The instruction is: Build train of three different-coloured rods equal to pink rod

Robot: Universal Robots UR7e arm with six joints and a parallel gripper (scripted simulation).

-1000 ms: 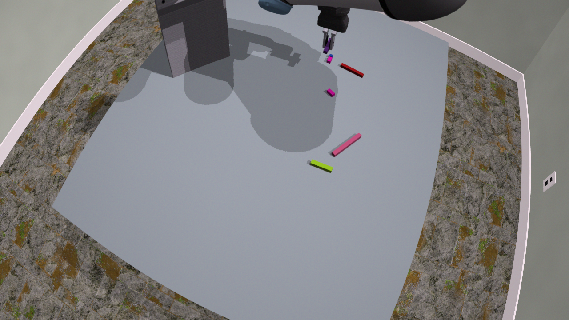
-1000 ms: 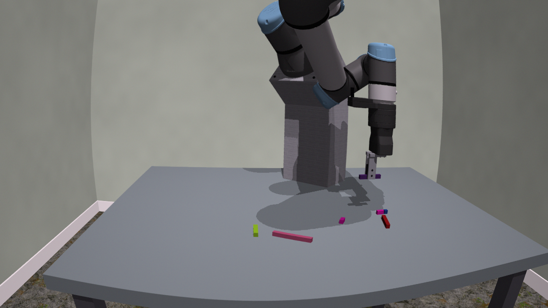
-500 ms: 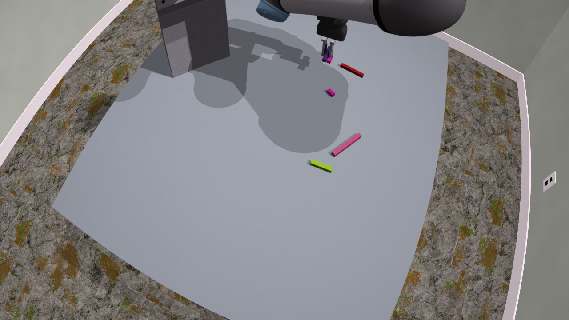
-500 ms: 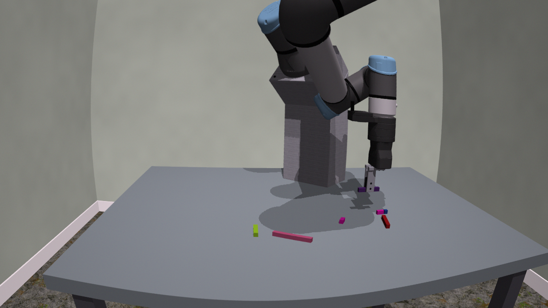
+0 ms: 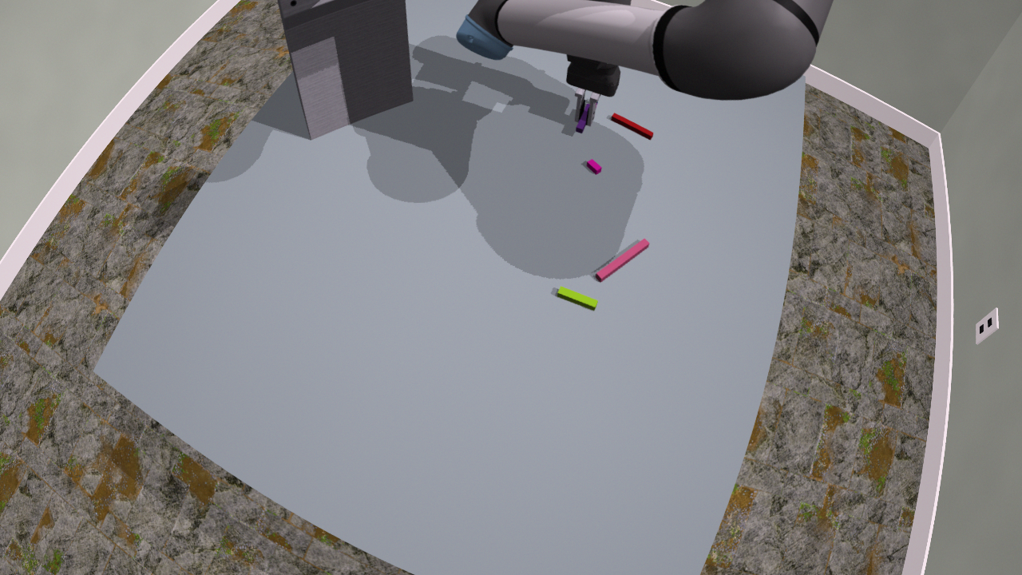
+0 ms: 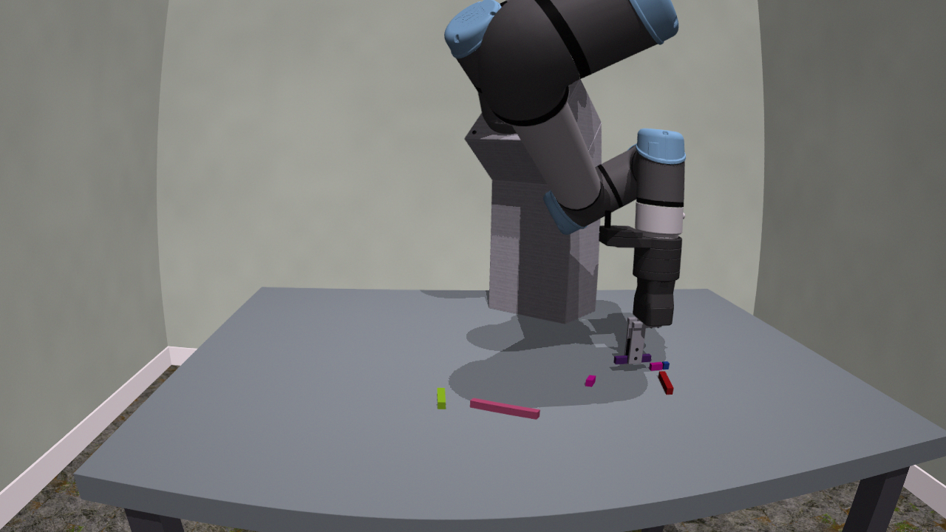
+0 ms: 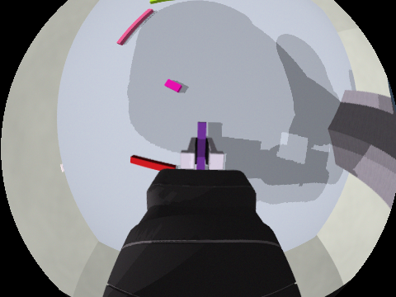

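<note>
The purple rod lies 10 mm below my hand. The rest, counted from my hand: red rod (70 mm ahead, 30 mm below, 20 mm to the left); then pink rod (220 mm to the right, 100 mm ahead, 30 mm below); then small blue rod (60 mm to the left, 30 mm below, 10 mm ahead).
</note>
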